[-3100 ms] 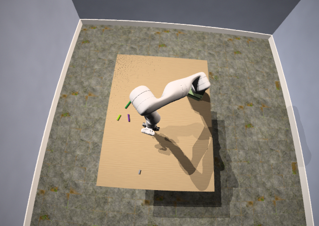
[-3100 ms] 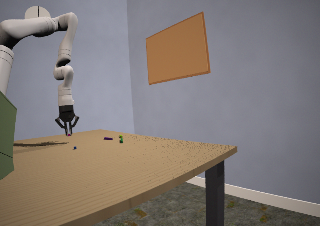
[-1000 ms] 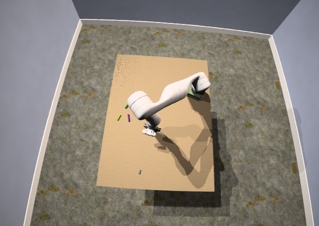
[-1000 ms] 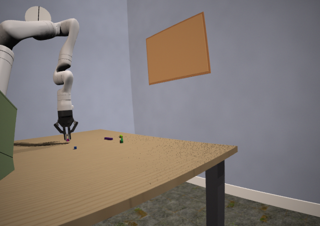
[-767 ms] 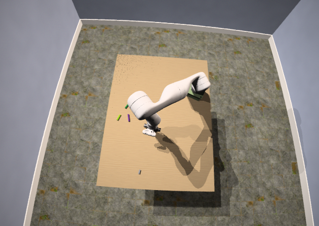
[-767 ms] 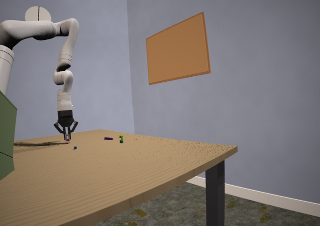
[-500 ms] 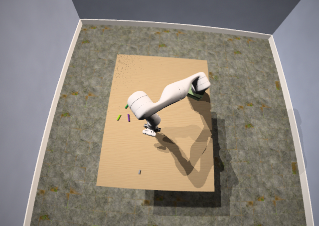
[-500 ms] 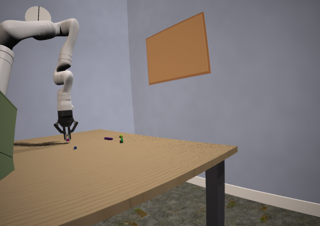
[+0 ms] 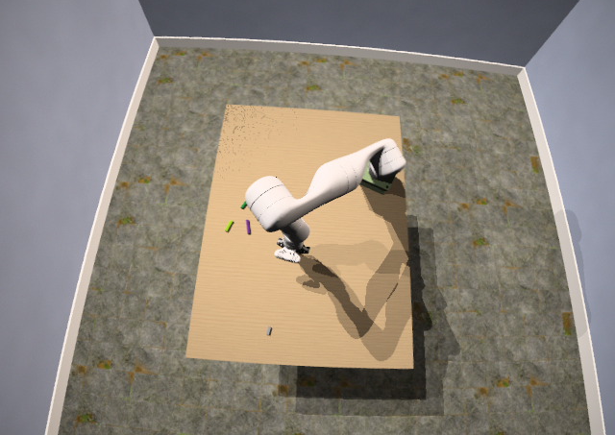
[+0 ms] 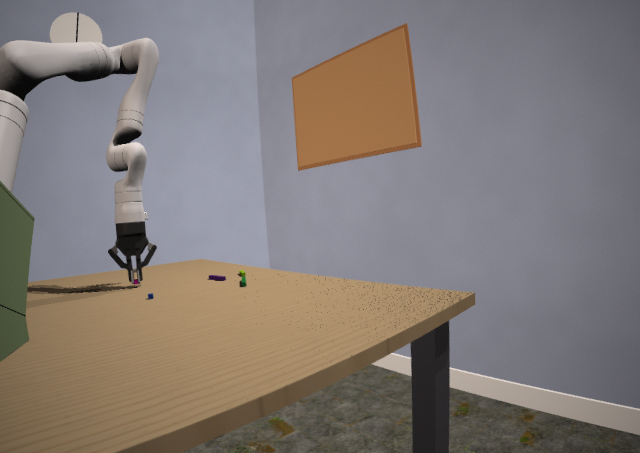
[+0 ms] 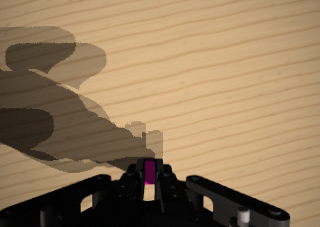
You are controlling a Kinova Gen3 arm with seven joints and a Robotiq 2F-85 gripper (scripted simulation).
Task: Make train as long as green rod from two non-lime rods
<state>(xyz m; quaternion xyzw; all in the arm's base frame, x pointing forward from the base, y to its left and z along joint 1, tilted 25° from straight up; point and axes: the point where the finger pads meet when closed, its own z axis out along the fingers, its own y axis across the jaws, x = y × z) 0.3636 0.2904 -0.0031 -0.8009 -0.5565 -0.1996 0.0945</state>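
The purple rod is 19 cm ahead of my hand, 11 cm to the right of it and 2 cm below it. The rest, counted from my hand: lime rod: 27 cm ahead, 11 cm to the right, 2 cm below; then blue rod: 3 cm behind, 17 cm to the right, 2 cm below; then magenta rod: 1 cm below.
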